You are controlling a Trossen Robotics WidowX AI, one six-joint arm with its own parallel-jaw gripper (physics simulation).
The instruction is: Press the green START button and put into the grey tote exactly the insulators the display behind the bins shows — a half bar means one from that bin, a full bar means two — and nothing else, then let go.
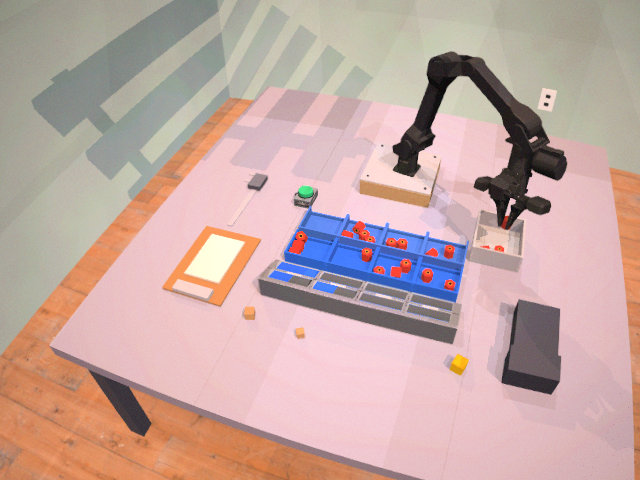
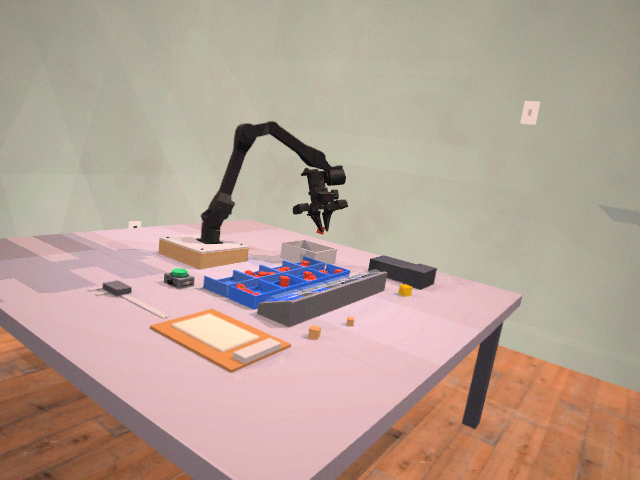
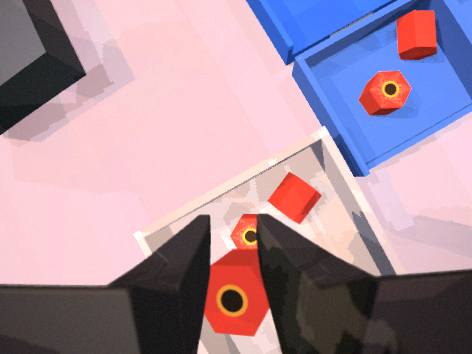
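Note:
My gripper (image 1: 505, 224) (image 2: 322, 230) (image 3: 233, 225) is shut on a red insulator (image 1: 505, 221) (image 2: 320, 230) (image 3: 235, 320) and holds it above the grey tote (image 1: 496, 259) (image 2: 305, 252) (image 3: 225, 188). Inside the tote lie two red insulators, one on its side (image 3: 295, 197) and one with its hole up (image 3: 242, 232). Several more insulators are in the blue bins (image 1: 351, 272) (image 2: 242, 299) (image 3: 330, 117). The display (image 1: 356, 310) (image 2: 336, 302) shows a full bar (image 1: 294, 269) at the back left, a half bar (image 1: 280, 276) in front of it, and a half bar (image 1: 324, 287) in the second front window. The green START button (image 1: 306, 191) (image 2: 179, 272) stands left of the base.
A dark block (image 1: 532, 346) (image 2: 403, 271) (image 3: 30, 55) stands in front of the tote. A yellow cube (image 1: 459, 364) (image 2: 405, 290), two small orange cubes (image 1: 249, 313) (image 1: 300, 332), an orange board (image 1: 227, 291) (image 2: 165, 326) and a dark plug (image 1: 257, 181) (image 2: 116, 287) lie on the table.

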